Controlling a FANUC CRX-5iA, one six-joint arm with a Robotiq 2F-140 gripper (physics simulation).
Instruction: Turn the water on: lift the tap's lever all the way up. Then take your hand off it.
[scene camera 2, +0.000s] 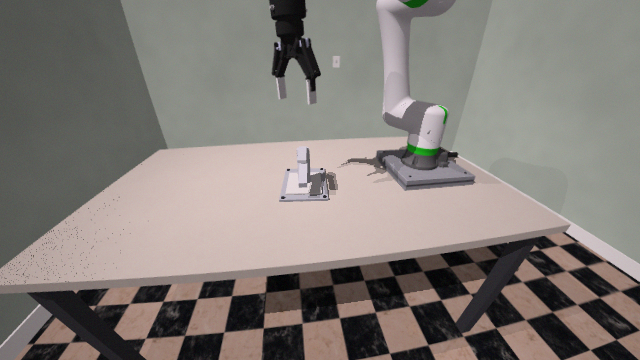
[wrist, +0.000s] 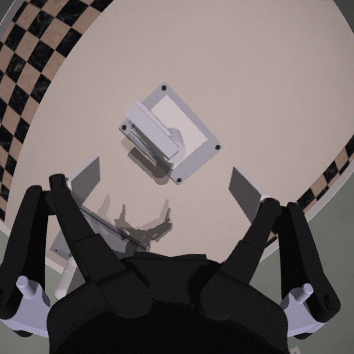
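Pixels of known places: gripper, fingertip midpoint: (scene camera 2: 296, 100) (wrist: 165, 172); arm's base at its link origin: (scene camera 2: 418, 162).
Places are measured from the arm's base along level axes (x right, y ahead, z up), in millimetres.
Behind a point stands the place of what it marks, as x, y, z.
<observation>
A light grey tap (scene camera 2: 303, 172) @[-131, 502, 46] (wrist: 155, 131) @[-113, 507, 114] stands upright on a square grey base plate (scene camera 2: 304, 198) @[-173, 503, -34] (wrist: 198, 163) @[51, 496, -34] with a pale panel and dark screws at its corners. A long narrow bar runs across its top in the wrist view, beside a rounded body; the lever's exact angle is hard to tell. My gripper (scene camera 2: 297, 100) @[-94, 514, 277] (wrist: 165, 172) @[-94, 514, 277] is open and empty, pointing down, high above the tap in the scene view. Its two pale finger pads are wide apart and touch nothing. In the wrist view the tap shows ahead of the gap between the pads.
The arm's grey base (scene camera 2: 440, 178) @[-142, -16, -1] stands on the beige table (scene camera 2: 200, 225) @[-278, 822, -42] to the right of the tap in the scene view. The gripper's shadow falls between them. A wall outlet (scene camera 2: 336, 61) is on the back wall. The checkered floor (scene camera 2: 320, 330) shows past the table edge.
</observation>
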